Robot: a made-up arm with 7 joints. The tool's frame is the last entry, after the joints. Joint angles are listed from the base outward. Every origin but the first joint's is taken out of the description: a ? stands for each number. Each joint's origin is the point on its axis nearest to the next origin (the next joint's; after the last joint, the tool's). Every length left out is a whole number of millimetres.
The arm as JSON. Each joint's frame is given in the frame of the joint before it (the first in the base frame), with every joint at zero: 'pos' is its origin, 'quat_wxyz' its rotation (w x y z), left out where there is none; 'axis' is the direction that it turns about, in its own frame. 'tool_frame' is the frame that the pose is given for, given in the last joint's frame.
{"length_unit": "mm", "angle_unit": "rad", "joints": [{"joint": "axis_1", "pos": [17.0, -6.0, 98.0], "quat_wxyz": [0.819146, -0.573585, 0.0, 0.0], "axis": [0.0, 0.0, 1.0]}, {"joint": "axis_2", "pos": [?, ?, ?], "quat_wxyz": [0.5, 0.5, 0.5, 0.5], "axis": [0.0, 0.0, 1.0]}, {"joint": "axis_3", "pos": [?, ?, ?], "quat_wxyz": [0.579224, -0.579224, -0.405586, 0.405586], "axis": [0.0, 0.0, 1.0]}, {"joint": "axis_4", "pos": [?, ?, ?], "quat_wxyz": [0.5, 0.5, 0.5, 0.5], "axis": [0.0, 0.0, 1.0]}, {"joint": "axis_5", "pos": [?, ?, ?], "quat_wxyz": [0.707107, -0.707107, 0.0, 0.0], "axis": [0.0, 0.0, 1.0]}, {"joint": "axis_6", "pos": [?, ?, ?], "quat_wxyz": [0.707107, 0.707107, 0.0, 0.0], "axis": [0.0, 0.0, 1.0]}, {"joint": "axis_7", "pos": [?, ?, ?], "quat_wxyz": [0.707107, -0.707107, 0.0, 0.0], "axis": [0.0, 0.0, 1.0]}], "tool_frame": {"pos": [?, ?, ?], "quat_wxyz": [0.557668, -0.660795, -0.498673, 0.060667]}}
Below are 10 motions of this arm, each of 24 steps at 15 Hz.
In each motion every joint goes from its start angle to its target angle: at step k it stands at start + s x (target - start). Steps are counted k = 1, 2, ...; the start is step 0. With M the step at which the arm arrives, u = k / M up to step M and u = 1 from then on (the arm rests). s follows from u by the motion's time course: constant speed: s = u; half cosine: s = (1 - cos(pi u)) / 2; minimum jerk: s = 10 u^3 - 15 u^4 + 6 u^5.
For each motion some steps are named. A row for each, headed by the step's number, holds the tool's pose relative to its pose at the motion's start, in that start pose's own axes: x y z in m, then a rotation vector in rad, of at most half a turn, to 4 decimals.
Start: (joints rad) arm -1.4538 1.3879 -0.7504 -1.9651 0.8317 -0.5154 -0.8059
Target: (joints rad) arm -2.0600 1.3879 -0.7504 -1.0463 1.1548 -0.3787 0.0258
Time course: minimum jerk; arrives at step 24
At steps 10, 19, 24:
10: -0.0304 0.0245 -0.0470 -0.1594 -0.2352 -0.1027
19: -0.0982 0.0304 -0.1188 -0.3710 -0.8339 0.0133
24: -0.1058 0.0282 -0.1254 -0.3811 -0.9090 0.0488

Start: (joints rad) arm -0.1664 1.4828 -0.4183 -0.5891 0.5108 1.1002 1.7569
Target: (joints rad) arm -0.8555 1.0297 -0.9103 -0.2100 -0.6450 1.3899 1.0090
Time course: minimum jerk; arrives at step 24
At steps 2, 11, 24:
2: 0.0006 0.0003 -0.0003 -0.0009 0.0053 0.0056
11: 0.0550 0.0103 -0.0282 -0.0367 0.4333 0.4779
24: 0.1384 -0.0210 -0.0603 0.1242 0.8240 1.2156

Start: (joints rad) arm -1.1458 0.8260 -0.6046 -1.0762 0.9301 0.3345 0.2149
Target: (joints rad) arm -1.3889 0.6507 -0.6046 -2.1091 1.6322 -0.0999 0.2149
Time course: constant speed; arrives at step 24
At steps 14, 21, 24:
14: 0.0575 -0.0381 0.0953 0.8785 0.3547 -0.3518
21: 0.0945 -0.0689 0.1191 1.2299 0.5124 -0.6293
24: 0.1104 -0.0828 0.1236 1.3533 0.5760 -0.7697

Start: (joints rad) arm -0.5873 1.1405 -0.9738 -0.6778 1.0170 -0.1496 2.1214
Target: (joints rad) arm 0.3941 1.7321 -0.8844 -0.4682 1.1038 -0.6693 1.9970
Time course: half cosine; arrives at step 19
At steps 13, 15, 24:
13: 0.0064 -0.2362 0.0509 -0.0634 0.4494 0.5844
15: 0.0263 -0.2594 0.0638 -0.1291 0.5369 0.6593
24: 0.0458 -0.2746 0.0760 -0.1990 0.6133 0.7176

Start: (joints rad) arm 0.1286 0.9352 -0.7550 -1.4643 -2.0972 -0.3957 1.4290
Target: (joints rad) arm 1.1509 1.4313 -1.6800 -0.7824 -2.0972 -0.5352 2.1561
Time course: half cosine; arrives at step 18
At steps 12, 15, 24:
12: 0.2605 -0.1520 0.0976 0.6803 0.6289 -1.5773
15: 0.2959 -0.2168 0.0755 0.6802 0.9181 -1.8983
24: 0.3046 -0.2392 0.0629 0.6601 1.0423 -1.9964

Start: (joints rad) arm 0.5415 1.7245 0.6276 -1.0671 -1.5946 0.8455 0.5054
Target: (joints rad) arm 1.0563 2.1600 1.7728 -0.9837 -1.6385 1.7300 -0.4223
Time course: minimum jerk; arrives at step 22
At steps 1, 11, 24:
1: -0.0001 0.0002 0.0000 -0.0017 0.0000 0.0000
11: -0.0562 0.0730 -0.0072 -0.8397 0.0297 -0.2170
24: -0.1249 0.1107 -0.0201 -1.2693 0.1451 -0.8617

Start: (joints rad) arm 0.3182 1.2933 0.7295 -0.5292 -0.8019 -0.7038 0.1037
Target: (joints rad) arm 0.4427 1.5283 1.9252 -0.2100 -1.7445 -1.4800 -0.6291
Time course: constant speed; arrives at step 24
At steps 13, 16, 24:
13: 0.0053 -0.0126 -0.0632 -0.1968 0.3618 0.2771
16: 0.0064 -0.0155 -0.0732 -0.2182 0.4289 0.3451
24: 0.0063 -0.0193 -0.0920 -0.2479 0.5682 0.5714

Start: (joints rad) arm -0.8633 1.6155 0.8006 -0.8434 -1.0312 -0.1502 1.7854
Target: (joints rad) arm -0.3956 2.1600 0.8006 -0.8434 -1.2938 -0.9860 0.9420
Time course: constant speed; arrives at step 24
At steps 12, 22, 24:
12: -0.0520 -0.0193 0.0552 -0.1842 1.0109 -0.0284
22: -0.0651 -0.0251 0.1214 -0.2405 1.8560 -0.0840
24: -0.0640 -0.0251 0.1357 -0.2353 2.0232 -0.1020

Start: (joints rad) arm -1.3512 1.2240 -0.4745 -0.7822 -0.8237 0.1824 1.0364
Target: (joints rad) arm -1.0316 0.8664 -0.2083 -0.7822 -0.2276 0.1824 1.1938
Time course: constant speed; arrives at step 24
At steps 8, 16, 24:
8: 0.0455 0.0029 0.0189 0.1455 -0.2169 -0.2558
16: 0.0932 -0.0005 0.0330 0.2490 -0.4554 -0.5224
24: 0.1412 -0.0102 0.0424 0.3079 -0.7192 -0.7881

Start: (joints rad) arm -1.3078 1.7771 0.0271 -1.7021 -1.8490 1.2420 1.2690
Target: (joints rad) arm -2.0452 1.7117 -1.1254 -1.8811 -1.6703 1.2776 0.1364
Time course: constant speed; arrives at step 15
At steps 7, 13, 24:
7: 0.0028 -0.0300 0.0264 -0.0610 0.3401 0.0288
13: -0.0018 -0.0533 0.0410 -0.0592 0.6364 0.1202
24: -0.0044 -0.0602 0.0435 -0.0508 0.7346 0.1687

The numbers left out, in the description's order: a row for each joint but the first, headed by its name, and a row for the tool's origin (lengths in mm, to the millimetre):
axis_2: 28.0 -1.0 0.0
axis_3: 193.0 -85.0 0.0
axis_4: -10.0 -27.0 0.0
axis_5: 36.0 -140.0 0.0
axis_6: 10.0 19.0 0.0
axis_7: 9.0 22.0 0.0
tool: -11.0 1.0 0.0

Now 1 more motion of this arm.
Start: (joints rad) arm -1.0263 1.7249 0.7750 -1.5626 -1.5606 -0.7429 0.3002
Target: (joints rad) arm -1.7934 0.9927 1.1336 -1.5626 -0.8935 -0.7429 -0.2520
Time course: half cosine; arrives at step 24
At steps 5, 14, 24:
5: 0.0071 -0.0072 0.0077 -0.0824 -0.1205 -0.0285
14: 0.0011 -0.0254 0.0633 -0.5833 -0.7116 -0.1788
24: -0.0432 -0.0112 0.0940 -0.9713 -1.1088 -0.3194

